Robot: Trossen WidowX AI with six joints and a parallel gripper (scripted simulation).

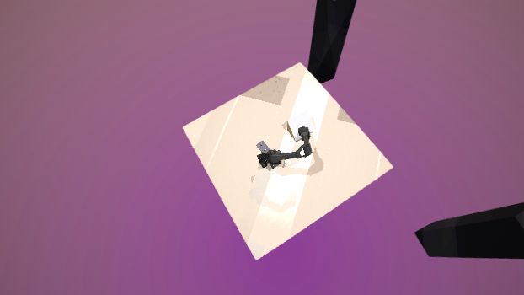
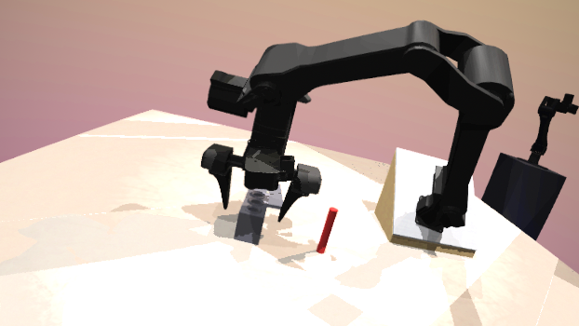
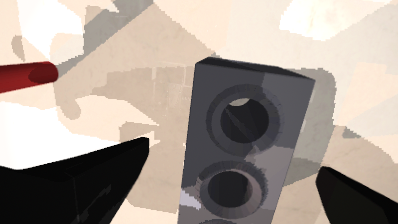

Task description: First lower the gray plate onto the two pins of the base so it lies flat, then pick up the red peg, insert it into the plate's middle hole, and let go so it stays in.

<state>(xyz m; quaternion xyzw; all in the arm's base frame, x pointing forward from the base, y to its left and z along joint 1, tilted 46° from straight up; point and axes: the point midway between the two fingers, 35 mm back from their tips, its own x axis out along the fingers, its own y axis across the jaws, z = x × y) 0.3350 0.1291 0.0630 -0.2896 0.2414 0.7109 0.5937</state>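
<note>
Now: the gray plate 1 cm above my gripper tip. The rest, counted from my gripper tip: red peg 13 cm behind, 1 cm to the left, 1 cm above.
</note>
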